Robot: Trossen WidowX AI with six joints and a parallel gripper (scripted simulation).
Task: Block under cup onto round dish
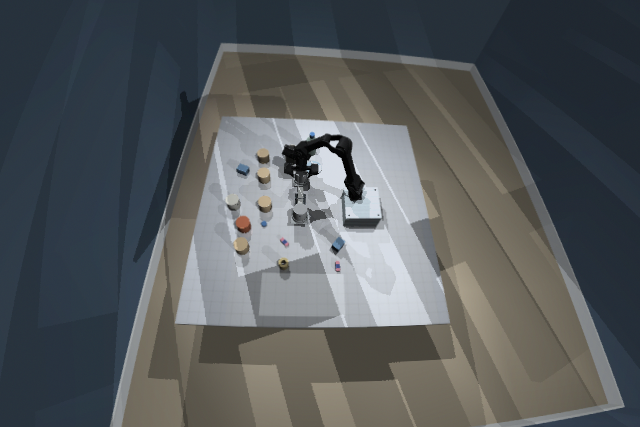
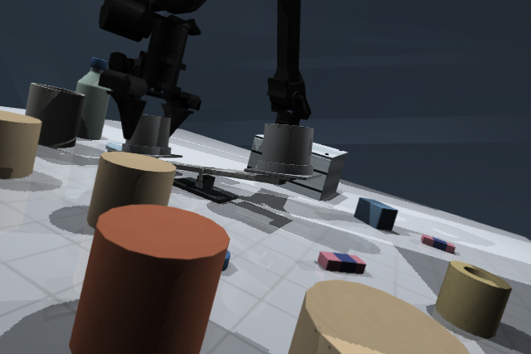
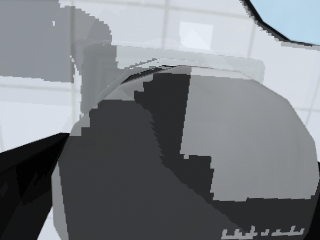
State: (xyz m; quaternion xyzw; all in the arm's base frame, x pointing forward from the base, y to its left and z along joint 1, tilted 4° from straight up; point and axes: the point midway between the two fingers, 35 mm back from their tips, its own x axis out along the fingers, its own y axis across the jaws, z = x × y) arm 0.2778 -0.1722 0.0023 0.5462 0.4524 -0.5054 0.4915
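The light blue round dish is 9 cm behind my gripper tip, 9 cm to the right of it and 4 cm below it. Also, from my gripper tip: small balance (2 cm ahead, 14 cm to the left, 2 cm below); dark grey block (1 cm below); bottle (8 cm behind, 22 cm to the right, 6 cm above).
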